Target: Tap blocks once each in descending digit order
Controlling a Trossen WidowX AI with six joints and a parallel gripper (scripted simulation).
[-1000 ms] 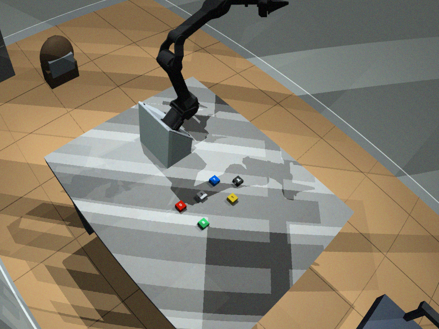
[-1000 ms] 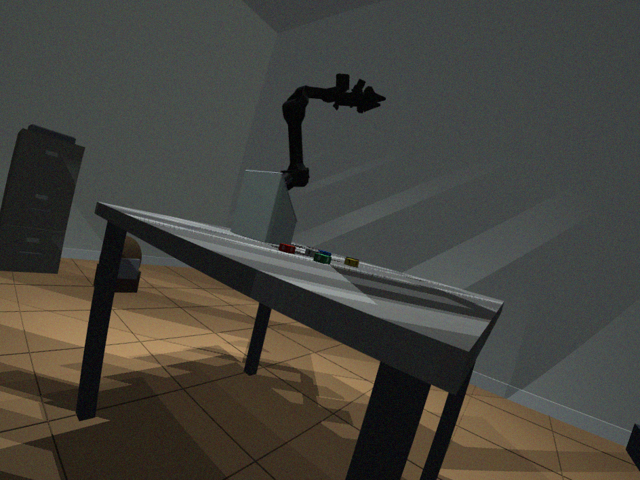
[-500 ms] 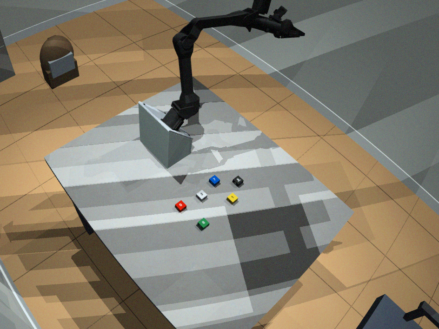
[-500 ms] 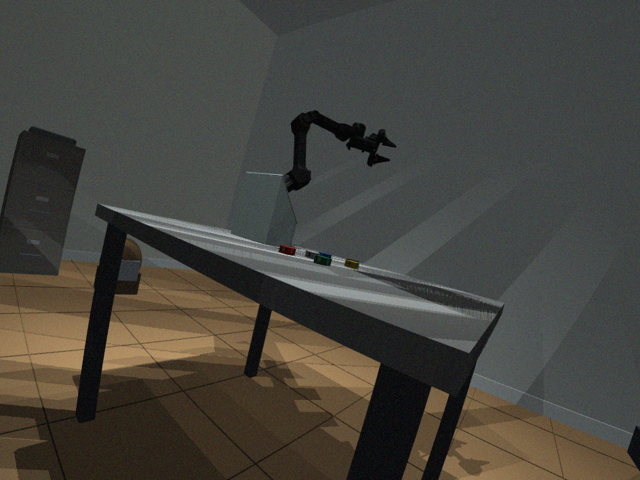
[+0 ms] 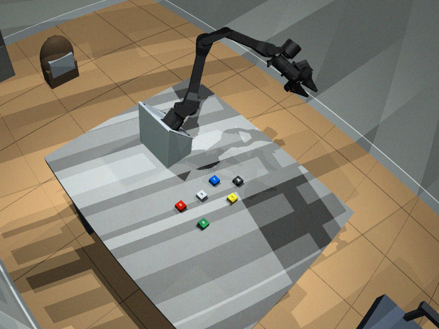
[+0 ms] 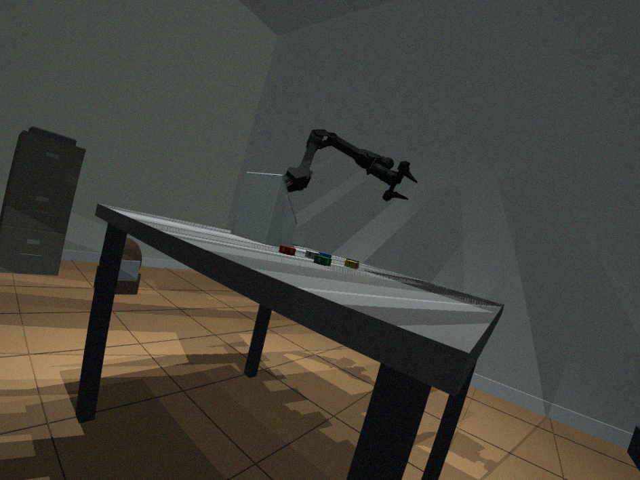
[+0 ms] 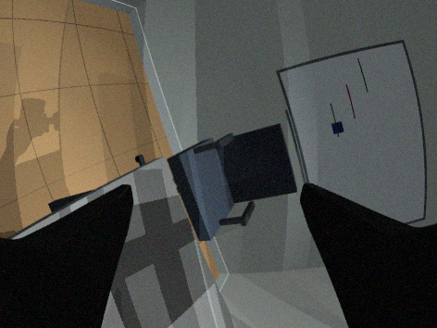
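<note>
My gripper tip is 350 mm above the black block, 320 mm to the left of it and 70 mm past it. The rest, counted from my gripper tip: white block (480 mm to the right, 350 mm below, 130 mm behind); blue block (390 mm to the right, 350 mm below, 140 mm behind); yellow block (400 mm to the right, 350 mm below, 30 mm behind).
</note>
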